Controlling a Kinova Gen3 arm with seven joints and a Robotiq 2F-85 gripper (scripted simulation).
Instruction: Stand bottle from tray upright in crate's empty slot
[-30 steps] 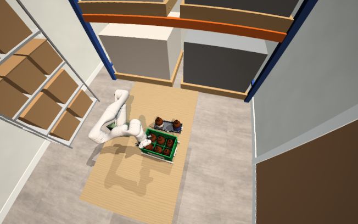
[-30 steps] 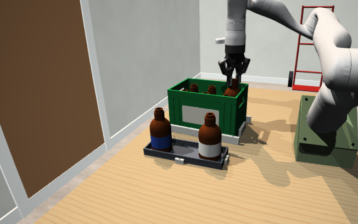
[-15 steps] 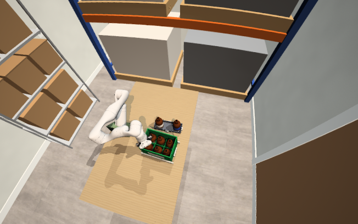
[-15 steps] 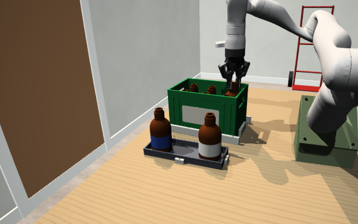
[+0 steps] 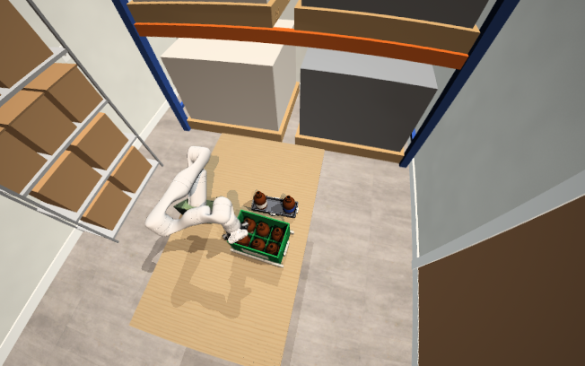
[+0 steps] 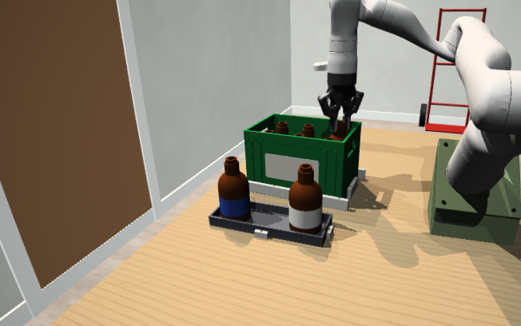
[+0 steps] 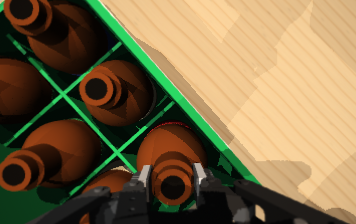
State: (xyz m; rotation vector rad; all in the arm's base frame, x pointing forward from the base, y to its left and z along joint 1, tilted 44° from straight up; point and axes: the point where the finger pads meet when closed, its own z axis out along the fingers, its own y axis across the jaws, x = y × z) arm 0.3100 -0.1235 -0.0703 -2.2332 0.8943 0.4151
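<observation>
My hand is 9 cm short of the green crate, 4 cm to the right of it and 9 cm above it. Round my hand: dark tray 11 cm ahead, 27 cm to the left, 16 cm below.
</observation>
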